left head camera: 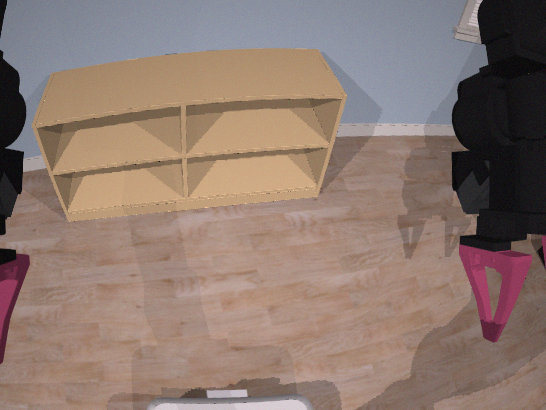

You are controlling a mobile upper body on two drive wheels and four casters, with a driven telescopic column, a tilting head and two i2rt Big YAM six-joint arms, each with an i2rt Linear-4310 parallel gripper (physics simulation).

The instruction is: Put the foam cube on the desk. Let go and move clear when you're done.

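Places are measured from the left arm's base along level axes (x right, y up, z back), in millimetres.
Where they show: right gripper, fingertip midpoint: (526, 328).
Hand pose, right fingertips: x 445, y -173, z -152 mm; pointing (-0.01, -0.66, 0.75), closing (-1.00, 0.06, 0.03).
After its pixels a point has its place.
The foam cube and the desk do not show in the left head camera. My left gripper (9, 305) is at the left edge of the picture, with part of one pink finger showing; it is open. My right gripper (531, 332) {x 445, y -173, z -152 mm} is at the right edge, pointing down above the floor. One of its pink fingers shows whole and a sliver of the other shows at the picture's edge, well apart; it is open, with no object seen between them.
A light wooden shelf unit (183, 132) {x 111, y -946, z -1237 mm} with two rows of compartments stands against the blue wall (250, 22) {x 364, y -681, z -1677 mm} at the upper left to centre. Wood floor (280, 280) {x 488, y -1410, z -872 mm} lies in front of it. A white rounded edge (230, 404) {x 231, y -1150, z -294 mm} shows at the bottom.
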